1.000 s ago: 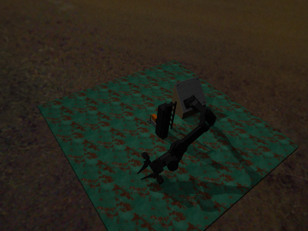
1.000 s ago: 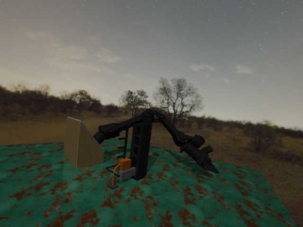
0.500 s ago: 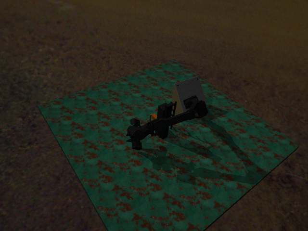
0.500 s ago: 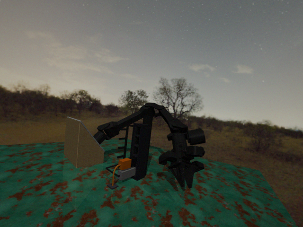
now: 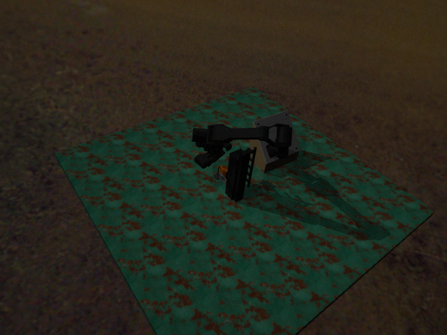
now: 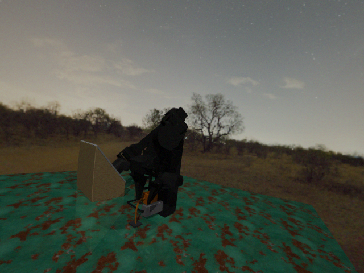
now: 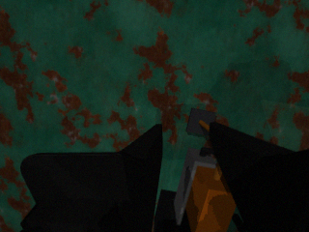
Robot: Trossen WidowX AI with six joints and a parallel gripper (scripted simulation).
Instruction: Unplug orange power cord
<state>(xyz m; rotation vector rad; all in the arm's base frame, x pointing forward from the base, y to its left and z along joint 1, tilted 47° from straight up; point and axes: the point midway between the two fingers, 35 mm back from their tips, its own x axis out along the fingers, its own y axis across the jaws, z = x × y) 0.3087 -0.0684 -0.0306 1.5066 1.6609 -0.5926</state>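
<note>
Now: the orange plug 8 cm to the left of my gripper tip and 4 cm behind it.
</note>
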